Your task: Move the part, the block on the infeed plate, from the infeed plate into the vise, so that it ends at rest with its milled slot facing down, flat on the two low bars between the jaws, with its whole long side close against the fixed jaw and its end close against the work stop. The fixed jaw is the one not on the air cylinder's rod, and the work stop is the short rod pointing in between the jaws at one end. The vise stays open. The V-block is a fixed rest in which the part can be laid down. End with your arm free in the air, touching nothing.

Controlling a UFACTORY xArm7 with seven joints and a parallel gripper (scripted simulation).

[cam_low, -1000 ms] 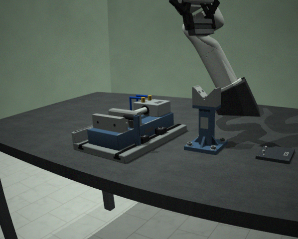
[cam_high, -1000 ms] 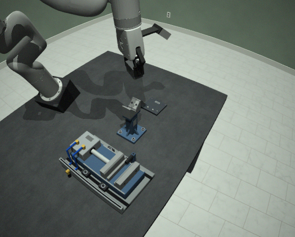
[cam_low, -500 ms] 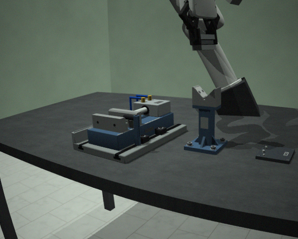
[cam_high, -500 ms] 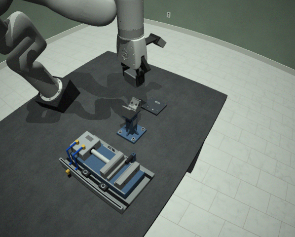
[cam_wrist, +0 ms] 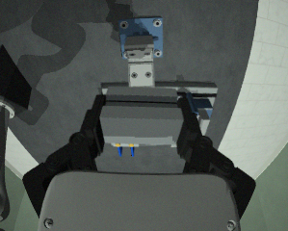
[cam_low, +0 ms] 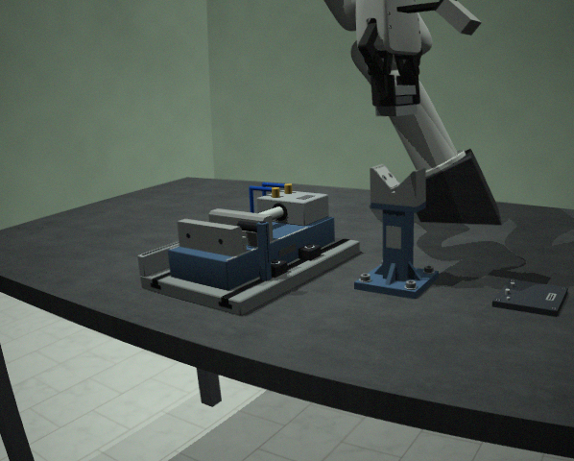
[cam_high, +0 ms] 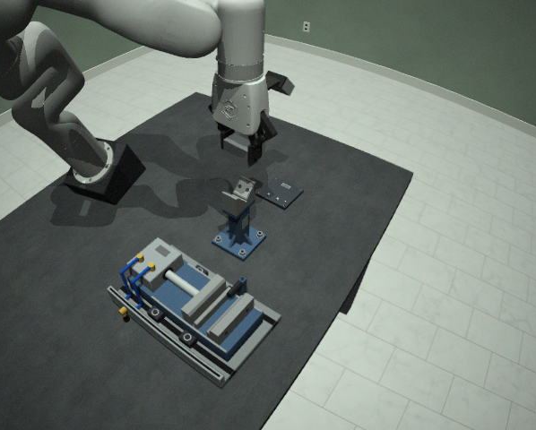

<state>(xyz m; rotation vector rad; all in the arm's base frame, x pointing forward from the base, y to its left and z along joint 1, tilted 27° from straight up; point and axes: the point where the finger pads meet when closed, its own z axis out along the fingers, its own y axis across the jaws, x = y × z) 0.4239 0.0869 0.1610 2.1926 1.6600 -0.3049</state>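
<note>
My hand is 20 cm above the blue stand. Also, from my hand: work stop (18 cm to the right, 17 cm below, 8 cm ahead); part (1 cm below); cylinder rod (21 cm to the right, 18 cm below, 2 cm behind).
</note>
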